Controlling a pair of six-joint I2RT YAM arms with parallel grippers.
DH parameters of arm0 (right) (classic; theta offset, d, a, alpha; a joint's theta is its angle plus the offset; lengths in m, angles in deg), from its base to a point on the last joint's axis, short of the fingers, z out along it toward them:
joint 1: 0 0.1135 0.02 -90
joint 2: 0 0 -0.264 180
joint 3: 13.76 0 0.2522 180
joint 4: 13.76 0 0.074 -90
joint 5: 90 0 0 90
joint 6: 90 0.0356 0 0
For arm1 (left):
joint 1: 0 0.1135 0.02 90
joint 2: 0 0 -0.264 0
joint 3: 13.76 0 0.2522 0
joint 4: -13.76 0 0.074 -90
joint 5: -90 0 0 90
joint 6: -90 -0.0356 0 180
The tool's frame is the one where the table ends.
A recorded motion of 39 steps. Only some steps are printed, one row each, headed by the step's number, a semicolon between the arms.
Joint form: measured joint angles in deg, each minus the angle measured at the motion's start. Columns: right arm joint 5, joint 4, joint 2, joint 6, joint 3, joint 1; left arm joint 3, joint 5, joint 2, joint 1, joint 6, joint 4.
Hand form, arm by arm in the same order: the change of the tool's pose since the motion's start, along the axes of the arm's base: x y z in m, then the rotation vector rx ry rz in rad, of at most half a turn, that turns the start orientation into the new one. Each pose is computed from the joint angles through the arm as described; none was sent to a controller.
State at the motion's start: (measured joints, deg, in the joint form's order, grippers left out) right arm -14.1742 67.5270 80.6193 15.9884 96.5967 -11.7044; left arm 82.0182 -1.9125 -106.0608 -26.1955 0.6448 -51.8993
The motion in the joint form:
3: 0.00 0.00 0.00 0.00 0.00 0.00; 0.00 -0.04 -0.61 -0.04 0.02 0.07
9: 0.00 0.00 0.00 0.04 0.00 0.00; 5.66 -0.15 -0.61 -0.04 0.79 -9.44
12: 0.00 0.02 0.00 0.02 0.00 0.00; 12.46 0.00 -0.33 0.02 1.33 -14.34
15: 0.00 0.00 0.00 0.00 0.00 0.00; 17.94 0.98 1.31 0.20 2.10 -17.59
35: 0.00 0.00 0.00 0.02 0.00 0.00; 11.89 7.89 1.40 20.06 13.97 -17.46
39: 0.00 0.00 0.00 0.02 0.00 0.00; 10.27 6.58 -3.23 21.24 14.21 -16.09
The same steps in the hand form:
3: 0.0000 0.0000 0.0000 0.0000 0.0000 0.0000; 0.0010 -0.0008 -0.0037 0.0035 0.0088 -0.0005
9: 0.0000 0.0000 0.0000 0.0004 0.0001 -0.0005; -0.0024 0.0008 0.0195 0.0292 0.0716 0.0123
12: 0.0000 0.0000 0.0000 0.0003 0.0004 -0.0003; 0.0012 -0.0004 0.0518 0.0127 0.0376 0.0230
15: 0.0000 0.0000 0.0000 0.0000 0.0000 0.0000; -0.0008 0.0025 0.0867 -0.0060 -0.0283 0.0433
35: 0.0000 0.0000 0.0000 0.0002 0.0000 -0.0003; 0.0263 0.1289 0.0585 0.0992 0.0384 0.6168
39: 0.0000 0.0000 0.0000 0.0002 0.0000 -0.0003; 0.0379 0.1345 0.0235 0.1111 0.1280 0.6337

